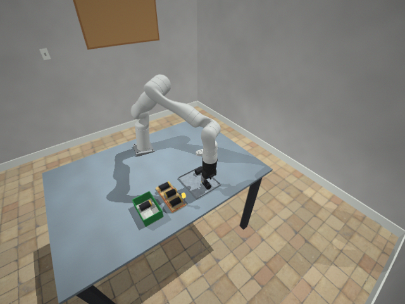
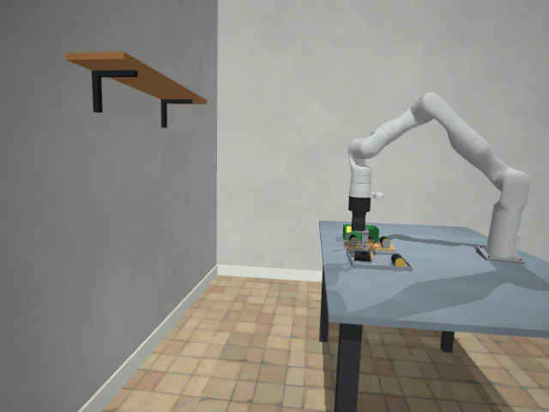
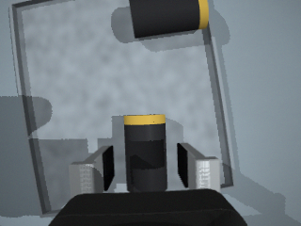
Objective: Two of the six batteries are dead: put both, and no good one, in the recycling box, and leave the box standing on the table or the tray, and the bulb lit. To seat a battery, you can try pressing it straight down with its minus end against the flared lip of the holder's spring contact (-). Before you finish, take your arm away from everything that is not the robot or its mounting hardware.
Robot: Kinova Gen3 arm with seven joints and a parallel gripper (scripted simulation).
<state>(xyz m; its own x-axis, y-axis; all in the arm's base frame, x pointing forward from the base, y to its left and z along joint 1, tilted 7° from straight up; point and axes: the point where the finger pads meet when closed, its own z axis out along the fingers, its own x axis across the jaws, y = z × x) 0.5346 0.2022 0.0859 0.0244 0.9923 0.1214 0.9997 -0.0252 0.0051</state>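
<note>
Right now my hand is 5 cm past the grey tray, 2 cm to the left of it and 7 cm above it. Also, from my hand: green recycling box 36 cm to the right, 6 cm below.
</note>
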